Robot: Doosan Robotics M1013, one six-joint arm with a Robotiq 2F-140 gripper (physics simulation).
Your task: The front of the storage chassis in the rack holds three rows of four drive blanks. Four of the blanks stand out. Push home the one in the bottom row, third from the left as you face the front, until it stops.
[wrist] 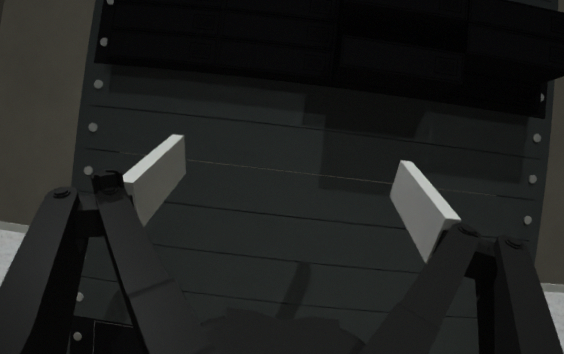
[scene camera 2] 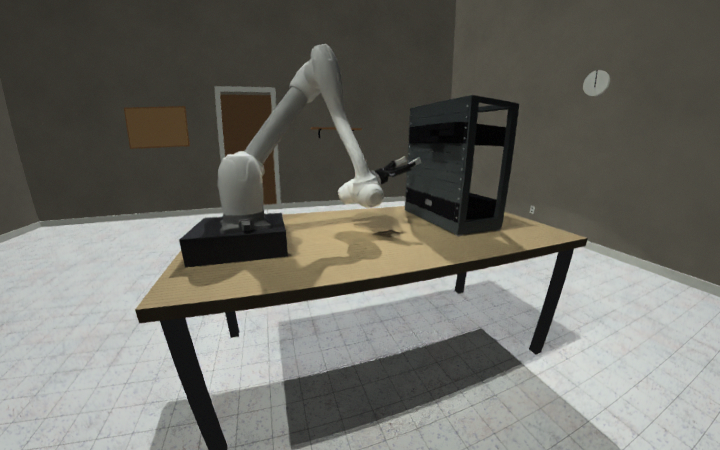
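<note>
The black storage chassis sits in the upper part of the rack. In the wrist view it crosses the top edge, so part of its front is cut off. The bottom-row blank third from the left stands out from the front, with a dark gap above it. Blanks at the right end also stand out; their exact rows are hard to tell in the dark. My gripper is open and empty. Its fingertips are in front of the grey panels, below the chassis.
Grey filler panels with screws along both sides lie below the chassis. A second black unit with a light label sits low in the rack. The rack stands on the wooden table, across from the arm's black base.
</note>
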